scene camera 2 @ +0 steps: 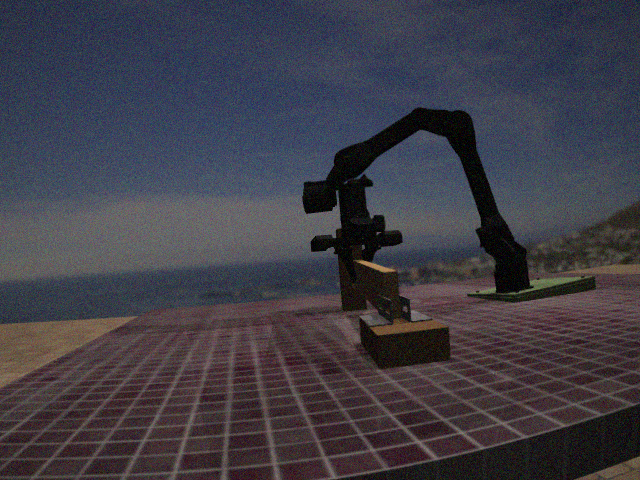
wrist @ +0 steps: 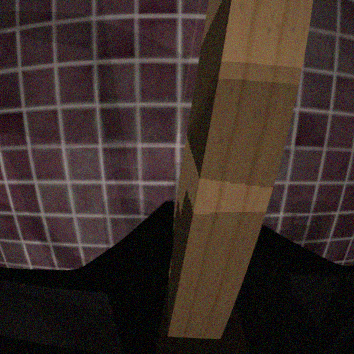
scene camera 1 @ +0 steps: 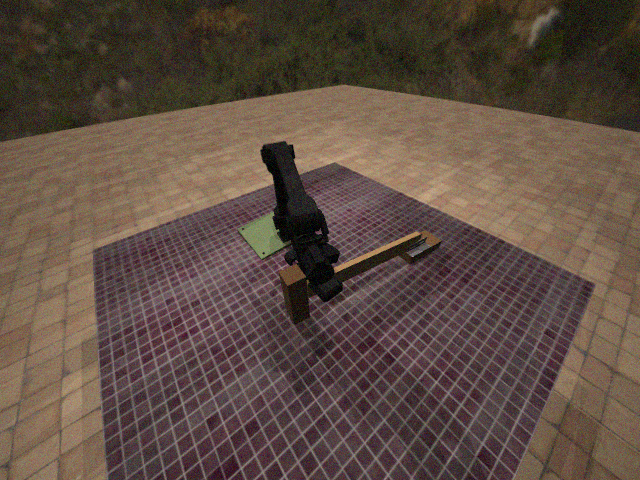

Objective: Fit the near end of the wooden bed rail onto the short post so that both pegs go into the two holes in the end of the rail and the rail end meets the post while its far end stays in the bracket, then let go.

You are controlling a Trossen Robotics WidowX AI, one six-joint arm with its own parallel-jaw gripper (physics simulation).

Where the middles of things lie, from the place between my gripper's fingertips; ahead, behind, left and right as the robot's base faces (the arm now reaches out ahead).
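The wooden bed rail (scene camera 1: 350, 269) is 190 mm to the left of my hand and 10 mm above it. Well, there is also the grey bracket (scene camera 2: 383, 318), which I find 20 mm below my hand, 410 mm to the left of it and 10 mm ahead of it. The wooden block (scene camera 2: 402, 344) is 10 mm ahead of my hand as well, but 440 mm to the left of it and 40 mm below it. As for the short post (scene camera 1: 293, 281), it is 10 mm ahead of my hand, 70 mm to the right of it and 30 mm above it. Going by their middles, the short post is the nearest to my hand of the things named here.
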